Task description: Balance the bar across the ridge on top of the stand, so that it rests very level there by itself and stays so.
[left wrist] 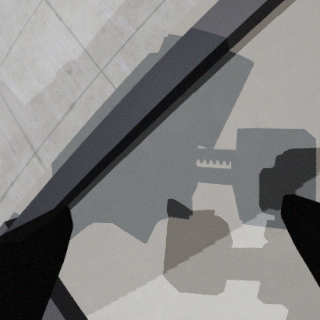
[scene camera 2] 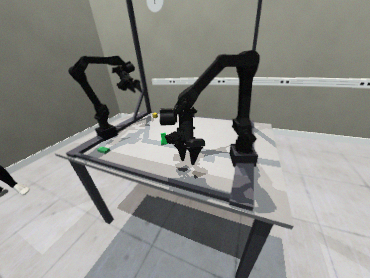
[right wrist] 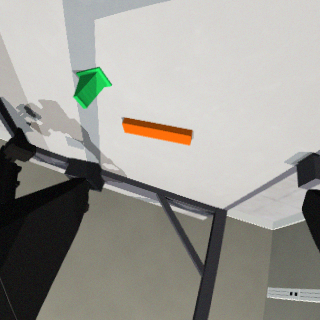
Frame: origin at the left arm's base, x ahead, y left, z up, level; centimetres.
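Where they show: left gripper, between the fingertips: (left wrist: 177, 211) (scene camera 2: 187, 162) (right wrist: 11, 136); right gripper, between the fingertips: (scene camera 2: 138, 92) (right wrist: 197, 194); left arm's base, origin of its link: (scene camera 2: 243, 149); right arm's base, origin of its link: (scene camera 2: 105, 127).
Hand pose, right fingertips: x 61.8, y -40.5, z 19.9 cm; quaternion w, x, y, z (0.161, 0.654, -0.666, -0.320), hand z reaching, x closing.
Observation:
Each offset is from my right fingertips to the centre of the thing. "spot": to the spot under its first point.
The orange bar {dx -32.3, dy +12.6, dz -25.2 cm} (right wrist: 157, 132) lies flat on the table in the right wrist view. The green stand (scene camera 2: 163, 138) (right wrist: 91, 88) stands apart from the bar, beside its left end in the right wrist view; no bar rests on it. In the scene view the bar is not clearly seen; part of the table there is hidden behind the left arm's wrist. My left gripper (scene camera 2: 188, 161) (left wrist: 177, 211) is open and empty above the table's front part, pointing down, away from stand and bar. My right gripper (scene camera 2: 136, 90) (right wrist: 197, 194) is open and empty, high above the left side of the table.
A flat green piece {dx +14.7, dy +33.3, dz -25.2 cm} (scene camera 2: 103, 149) lies near the left front of the table. A small yellow patch {spot: dx -2.7, dy -18.7, dz -24.0 cm} (scene camera 2: 155, 115) shows near the back left corner; I cannot tell what it is. Dark frame rails (scene camera 2: 150, 177) (right wrist: 130, 183) run along the table edges. A post rises at the back left corner.

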